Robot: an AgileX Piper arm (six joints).
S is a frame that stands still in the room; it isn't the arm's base.
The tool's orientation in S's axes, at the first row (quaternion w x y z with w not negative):
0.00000, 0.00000, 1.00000, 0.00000
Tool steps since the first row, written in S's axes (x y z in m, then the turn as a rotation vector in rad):
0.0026, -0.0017, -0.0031, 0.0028, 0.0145, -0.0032
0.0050, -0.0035, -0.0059, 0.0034, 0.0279, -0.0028
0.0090, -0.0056, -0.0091, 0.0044, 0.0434, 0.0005
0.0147, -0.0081, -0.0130, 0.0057, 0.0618, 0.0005
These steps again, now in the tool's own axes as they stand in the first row. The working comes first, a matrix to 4 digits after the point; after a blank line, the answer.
The tool's axes in the first row as the columns of a matrix, in S's axes (used below as rounded here):
-1.0000, 0.0000, 0.0000
0.0000, 1.0000, 0.0000
0.0000, 0.0000, -1.0000

-0.0026, -0.0017, 0.0031, -0.0028, 0.0145, 0.0032
-0.0050, -0.0035, 0.0059, -0.0034, 0.0279, 0.0028
-0.0090, -0.0056, 0.0091, -0.0044, 0.0434, -0.0005
-0.0147, -0.0081, 0.0130, -0.0057, 0.0618, -0.0005

